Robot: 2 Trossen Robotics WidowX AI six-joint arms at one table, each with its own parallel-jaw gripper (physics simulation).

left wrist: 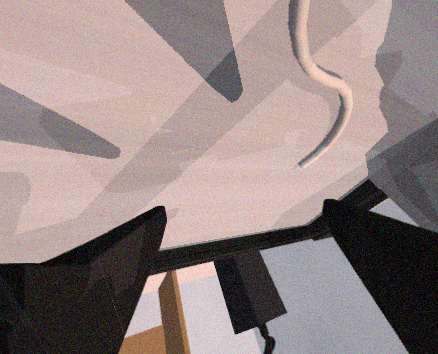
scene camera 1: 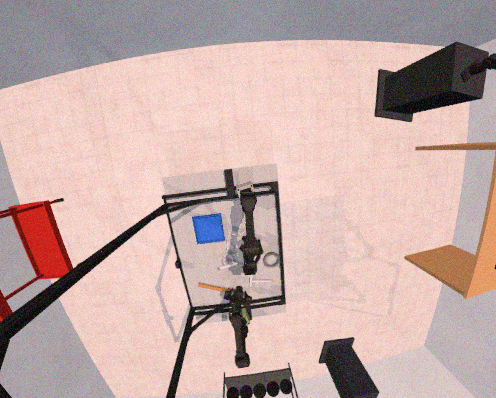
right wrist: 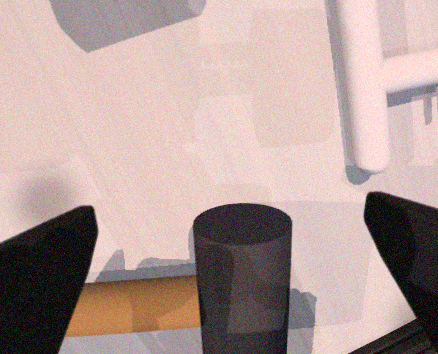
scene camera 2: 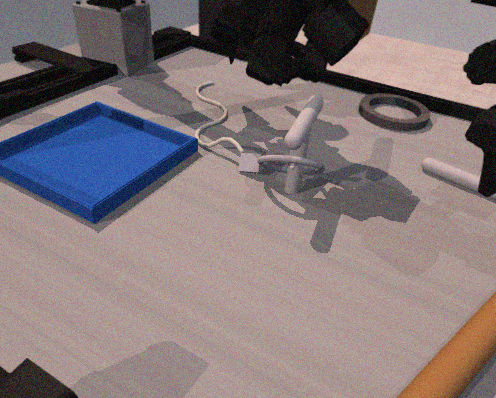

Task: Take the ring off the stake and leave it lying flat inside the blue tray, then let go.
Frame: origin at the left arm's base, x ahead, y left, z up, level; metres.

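Seen in the pictures: left gripper, fingertip midpoint: (left wrist: 242,209) (scene camera 1: 255,235); right gripper, fingertip midpoint: (scene camera 1: 238,289) (right wrist: 232,212); left arm's base at its link origin: (scene camera 1: 246,194) (scene camera 2: 111,3).
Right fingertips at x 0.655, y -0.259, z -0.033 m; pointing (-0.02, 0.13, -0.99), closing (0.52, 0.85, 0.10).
Note:
Offsets run from my right fingertips to a thing's middle. "pt": to the spot under its first point.
A thin pale ring {pt dx -0.247, dy -0.034, dz -0.026 m} (scene camera 2: 272,158) hangs around the stem of a white T-shaped stake {dx -0.221, dy -0.002, dz -0.057 m} (scene camera 2: 303,122) (scene camera 1: 227,266). A white tag {pt dx -0.287, dy +0.001, dz -0.064 m} (scene camera 2: 248,163) with a curly cord {pt dx -0.377, dy +0.148, dz -0.074 m} (scene camera 2: 226,112) (left wrist: 347,100) is beside or attached to it; I cannot tell which. The empty blue tray {dx -0.485, dy -0.056, dz -0.068 m} (scene camera 2: 145,181) (scene camera 1: 208,229) lies to the left of the stake in scene camera 2. My left gripper (left wrist: 242,209) (scene camera 1: 250,269) is open and empty, above the table and behind the stake in scene camera 2. My right gripper (right wrist: 232,212) (scene camera 1: 231,295) is open, away from the stake; a dark cylinder {pt dx +0.045, dy -0.017, dz -0.030 m} (right wrist: 243,280) shows between its fingers, not gripped.
A brown ring {pt dx -0.154, dy +0.246, dz -0.066 m} (scene camera 2: 367,112) (scene camera 1: 271,252) lies on the table behind the stake. An orange rod (scene camera 2: 450,350) (right wrist: 140,305) (scene camera 1: 212,287) and another white T-shaped piece {dx +0.027, dy +0.167, dz -0.070 m} (right wrist: 367,90) (scene camera 2: 450,172) (scene camera 1: 261,281) lie near my right gripper. A grey block (scene camera 2: 112,40) stands behind the tray.

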